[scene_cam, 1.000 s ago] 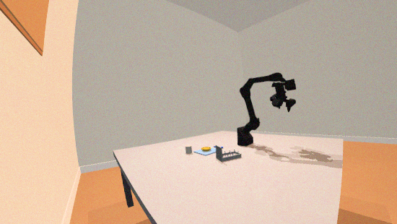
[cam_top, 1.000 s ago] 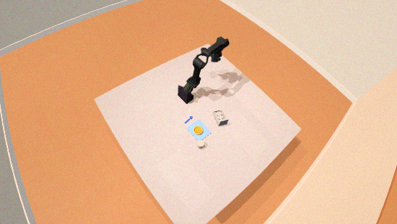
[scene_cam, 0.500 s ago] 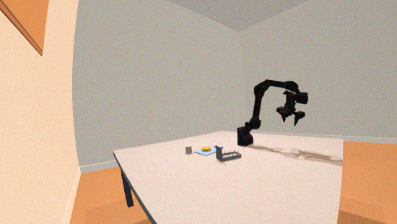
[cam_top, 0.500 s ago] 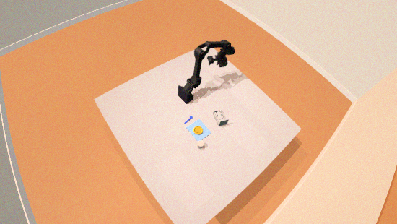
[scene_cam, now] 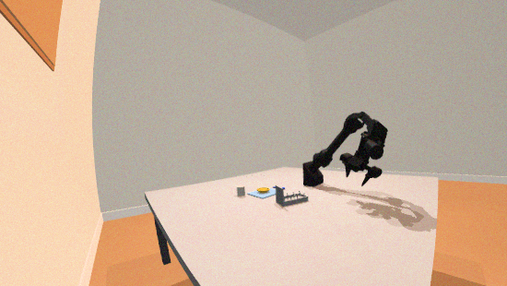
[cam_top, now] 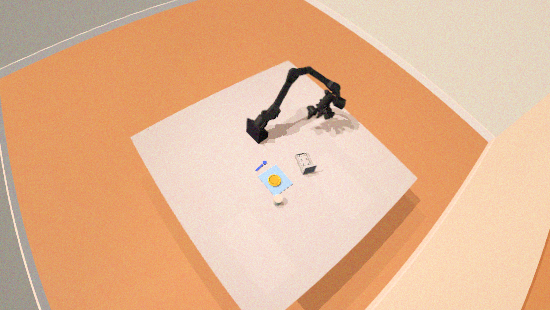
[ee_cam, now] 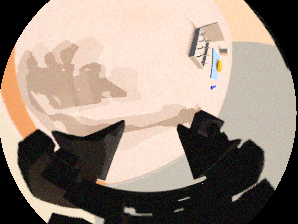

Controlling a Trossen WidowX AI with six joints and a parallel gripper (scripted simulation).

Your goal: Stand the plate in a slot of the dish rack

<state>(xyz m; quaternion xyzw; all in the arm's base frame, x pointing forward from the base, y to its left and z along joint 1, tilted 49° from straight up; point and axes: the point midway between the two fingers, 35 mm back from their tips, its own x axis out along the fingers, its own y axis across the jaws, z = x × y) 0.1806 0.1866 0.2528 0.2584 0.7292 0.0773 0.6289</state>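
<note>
My gripper tip is 110 mm short of the plate, 450 mm to the left of it and 60 mm above it. Also, from my gripper tip: cup (200 mm ahead, 530 mm to the right, 50 mm below); then blue utensil (10 mm behind, 430 mm to the right, 70 mm below); then grey dish rack (150 mm ahead, 240 mm to the right, 50 mm below).
</note>
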